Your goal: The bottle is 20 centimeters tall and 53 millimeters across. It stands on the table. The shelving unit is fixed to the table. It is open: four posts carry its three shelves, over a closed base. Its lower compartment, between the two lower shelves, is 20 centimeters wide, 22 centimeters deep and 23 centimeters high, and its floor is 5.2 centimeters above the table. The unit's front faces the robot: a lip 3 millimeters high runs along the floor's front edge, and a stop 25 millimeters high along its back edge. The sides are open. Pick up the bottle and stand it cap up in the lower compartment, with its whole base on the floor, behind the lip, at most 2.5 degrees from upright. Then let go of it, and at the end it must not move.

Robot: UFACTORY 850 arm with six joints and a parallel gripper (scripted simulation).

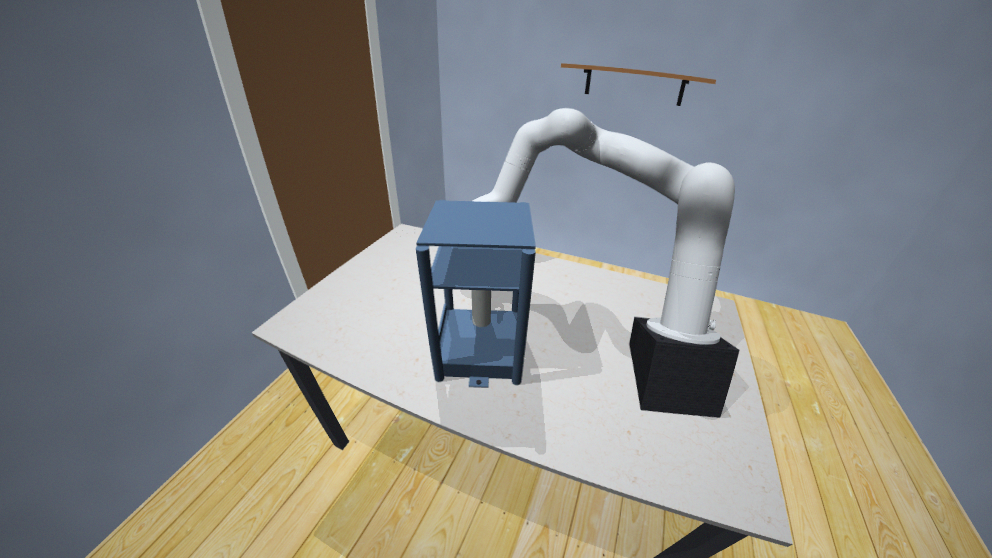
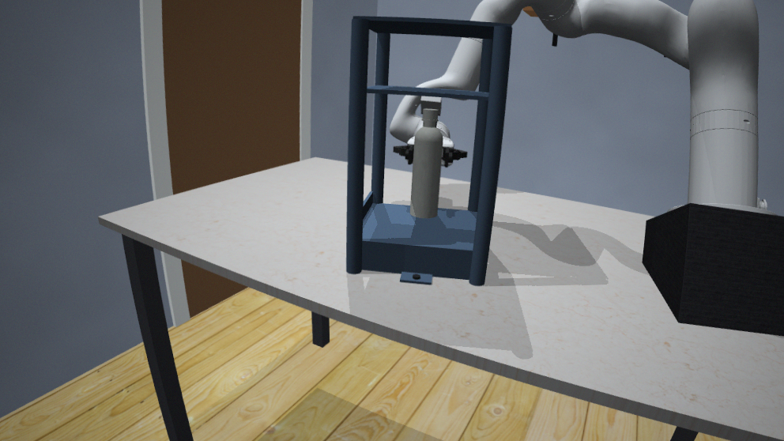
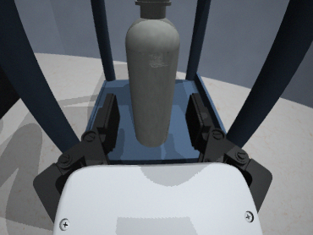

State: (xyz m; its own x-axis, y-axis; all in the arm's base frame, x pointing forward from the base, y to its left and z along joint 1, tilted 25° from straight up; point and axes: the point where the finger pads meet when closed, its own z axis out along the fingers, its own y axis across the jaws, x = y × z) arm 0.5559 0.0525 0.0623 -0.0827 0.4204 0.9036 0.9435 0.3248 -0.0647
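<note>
My gripper is now 4 cm past the shelving unit, 11 cm to the right of it and 4 cm below it.
</note>
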